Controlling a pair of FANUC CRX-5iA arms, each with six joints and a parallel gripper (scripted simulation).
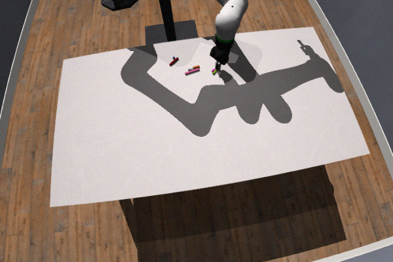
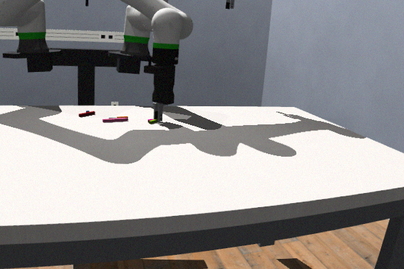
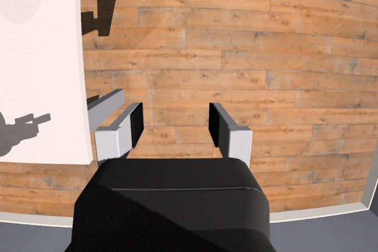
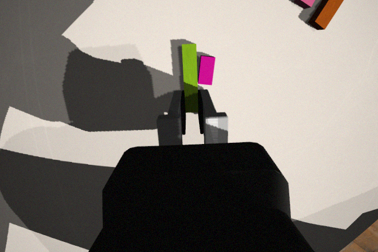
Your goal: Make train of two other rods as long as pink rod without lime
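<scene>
The lime rod is 2 cm to the right of my right hand, 2 cm below it and 1 cm ahead of it. Round my right hand: magenta rod: 3 cm to the right, 2 cm below, 1 cm ahead; then pink rod: 15 cm to the right, 2 cm below, 1 cm behind; then orange rod: 12 cm to the right, 3 cm behind, 2 cm below.
</scene>
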